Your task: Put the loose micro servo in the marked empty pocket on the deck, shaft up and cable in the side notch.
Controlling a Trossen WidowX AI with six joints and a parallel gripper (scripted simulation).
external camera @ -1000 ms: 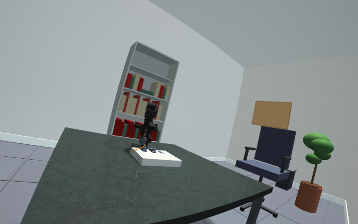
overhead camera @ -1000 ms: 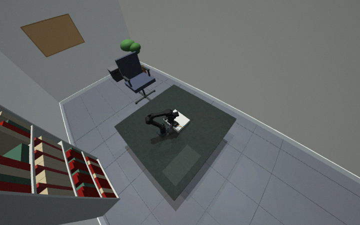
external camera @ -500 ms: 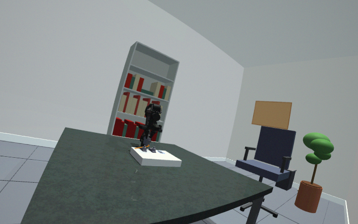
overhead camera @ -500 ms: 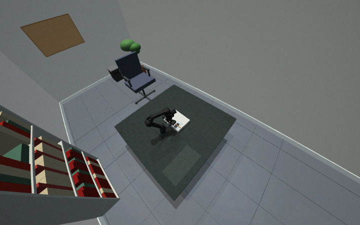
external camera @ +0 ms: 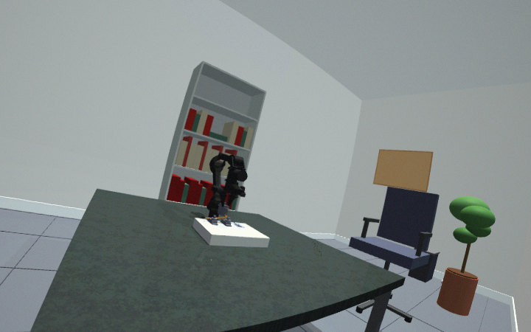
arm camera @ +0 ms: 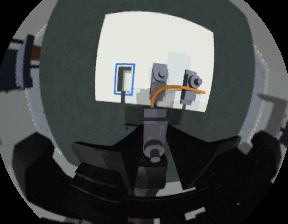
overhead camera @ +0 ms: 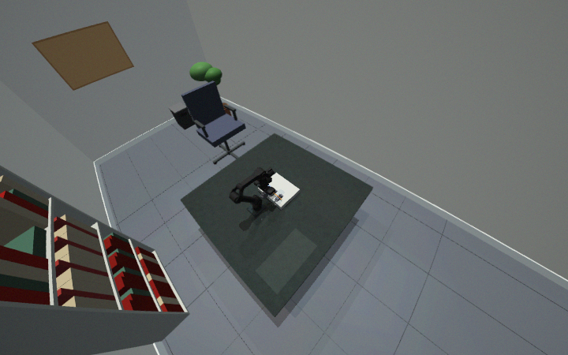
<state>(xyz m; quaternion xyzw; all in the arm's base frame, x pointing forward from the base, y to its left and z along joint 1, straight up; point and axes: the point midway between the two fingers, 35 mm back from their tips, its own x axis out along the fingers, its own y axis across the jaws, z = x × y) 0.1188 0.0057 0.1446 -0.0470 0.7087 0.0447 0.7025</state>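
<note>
Right now the white robot deck is 17 cm ahead of my gripper tip and 10 cm below it.
</note>
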